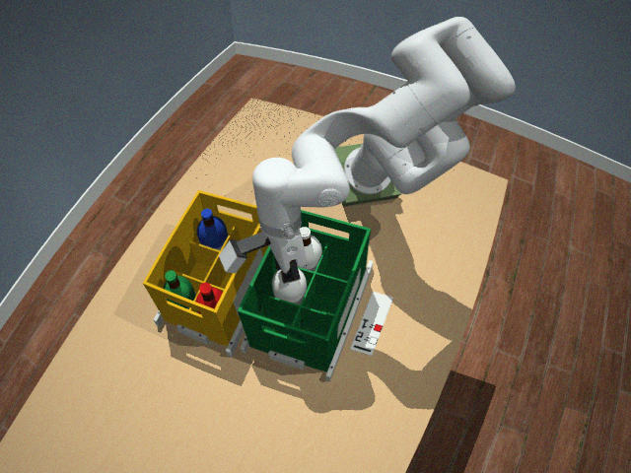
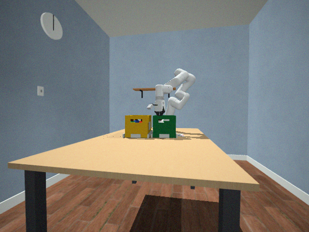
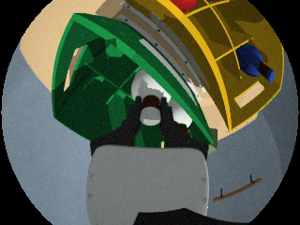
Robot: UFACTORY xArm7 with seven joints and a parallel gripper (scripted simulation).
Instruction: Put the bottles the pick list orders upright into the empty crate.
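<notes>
Now: hand 150 mm short of the red-labelled bottle, 90 mm to the left of it and 70 mm above it. From my hand the other things lie so: pick list: 170 mm to the left, 160 mm below, 80 mm behind; green crate: 80 mm below, 40 mm to the left, 20 mm behind; yellow crate: 160 mm to the right, 80 mm below, 80 mm ahead.
</notes>
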